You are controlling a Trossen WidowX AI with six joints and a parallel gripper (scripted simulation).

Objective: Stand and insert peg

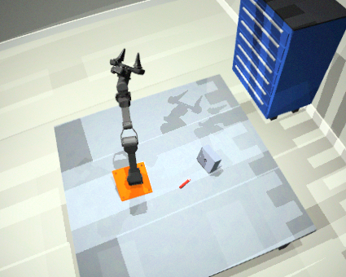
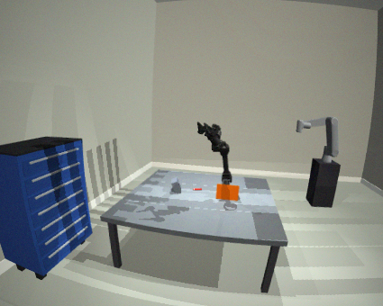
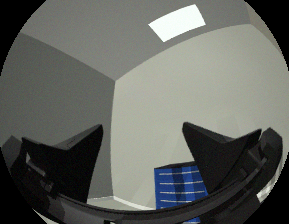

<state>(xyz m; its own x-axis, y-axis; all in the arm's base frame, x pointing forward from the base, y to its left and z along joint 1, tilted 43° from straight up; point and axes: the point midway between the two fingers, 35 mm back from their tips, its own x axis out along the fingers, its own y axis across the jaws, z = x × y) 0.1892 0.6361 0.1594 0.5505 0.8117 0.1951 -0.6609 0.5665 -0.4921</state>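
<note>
Right now the peg is 670 mm below my gripper tip, 480 mm to the right of it and 100 mm ahead of it. From my gripper tip the other things lie so: panel 620 mm below, 400 mm to the right, 270 mm ahead.
</note>
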